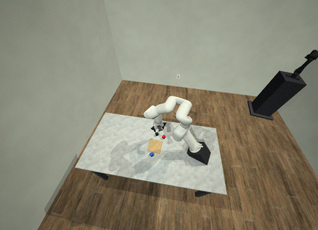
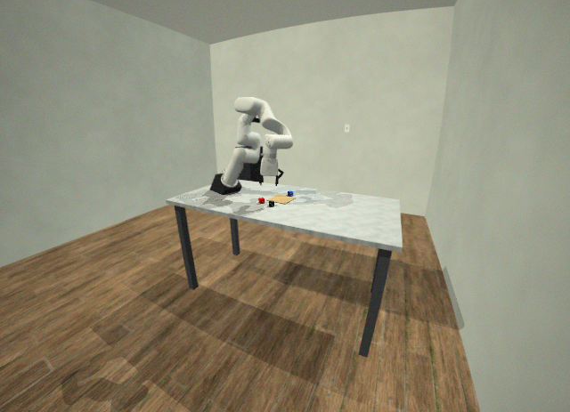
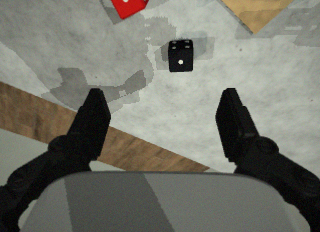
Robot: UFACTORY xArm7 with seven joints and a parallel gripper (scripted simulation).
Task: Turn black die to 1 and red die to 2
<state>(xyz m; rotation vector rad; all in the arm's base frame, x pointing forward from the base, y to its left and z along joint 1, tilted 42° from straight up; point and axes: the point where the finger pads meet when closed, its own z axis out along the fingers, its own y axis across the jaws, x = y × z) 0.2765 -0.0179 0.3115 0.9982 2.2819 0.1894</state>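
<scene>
Right now my hand is 120 mm above the black die and 20 mm short of it. Also, from my hand: blue die 240 mm to the left, 120 mm below; then red die 120 mm below, 60 mm behind, 10 mm to the left; then tan mat 130 mm to the left, 130 mm below.
</scene>
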